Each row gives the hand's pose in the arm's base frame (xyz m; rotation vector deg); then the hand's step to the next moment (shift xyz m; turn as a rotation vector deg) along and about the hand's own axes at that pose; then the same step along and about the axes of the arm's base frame.
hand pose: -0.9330 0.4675 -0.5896 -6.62 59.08 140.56
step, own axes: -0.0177 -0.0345 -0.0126 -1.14 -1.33 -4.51
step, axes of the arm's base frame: 0.0301 0.0052 -0.0270 1.15 -2.77 -3.80
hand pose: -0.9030 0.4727 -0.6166 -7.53 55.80 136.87
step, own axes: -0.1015 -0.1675 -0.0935 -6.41 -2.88 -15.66
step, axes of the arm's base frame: 0.1631 -0.0109 -0.1428 5.15 -11.74 -11.41
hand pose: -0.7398 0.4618 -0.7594 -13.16 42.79 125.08
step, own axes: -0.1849 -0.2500 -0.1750 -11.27 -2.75 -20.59
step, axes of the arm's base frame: 0.2948 -0.0931 -0.1782 7.89 -17.77 -13.44
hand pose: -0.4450 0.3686 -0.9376 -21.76 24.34 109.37
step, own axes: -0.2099 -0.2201 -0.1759 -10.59 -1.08 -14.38
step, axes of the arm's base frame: 0.2912 -0.1769 -0.0858 5.70 -14.92 -8.06
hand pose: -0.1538 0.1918 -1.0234 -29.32 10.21 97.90
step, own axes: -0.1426 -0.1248 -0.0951 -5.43 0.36 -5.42
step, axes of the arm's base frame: 0.1599 -0.1392 -0.0030 1.58 -7.07 -2.55
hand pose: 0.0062 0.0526 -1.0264 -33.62 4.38 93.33
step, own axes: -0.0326 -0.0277 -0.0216 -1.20 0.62 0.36
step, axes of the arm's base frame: 0.0341 -0.0335 0.0027 -0.67 -1.05 0.63
